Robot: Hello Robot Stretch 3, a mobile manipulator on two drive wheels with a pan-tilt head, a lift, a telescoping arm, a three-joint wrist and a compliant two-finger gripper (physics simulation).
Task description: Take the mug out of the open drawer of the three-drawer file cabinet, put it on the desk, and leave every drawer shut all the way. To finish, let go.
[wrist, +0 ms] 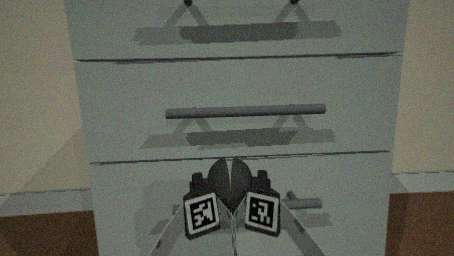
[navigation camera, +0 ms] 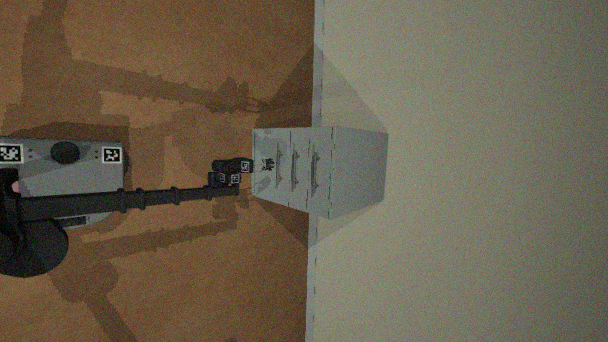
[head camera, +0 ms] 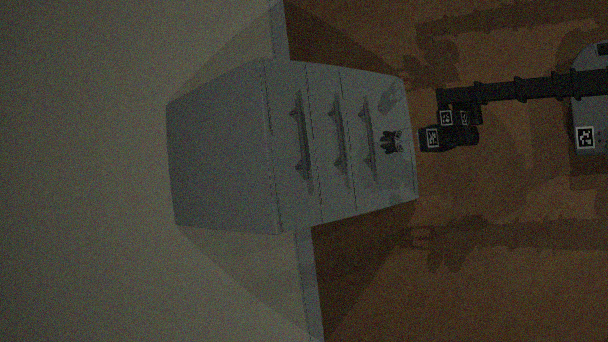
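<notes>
The three-drawer file cabinet is grey and stands against the wall. Its top drawer, middle drawer and bottom drawer look flush with the front. My gripper has its fingertips together, with no object seen between them. It is in front of the bottom drawer and covers part of that drawer's handle in the wrist view. No mug or desk shows in these views.
The wall with its baseboard runs behind the cabinet. The brown floor carries shadows. My arm reaches from the base toward the cabinet front.
</notes>
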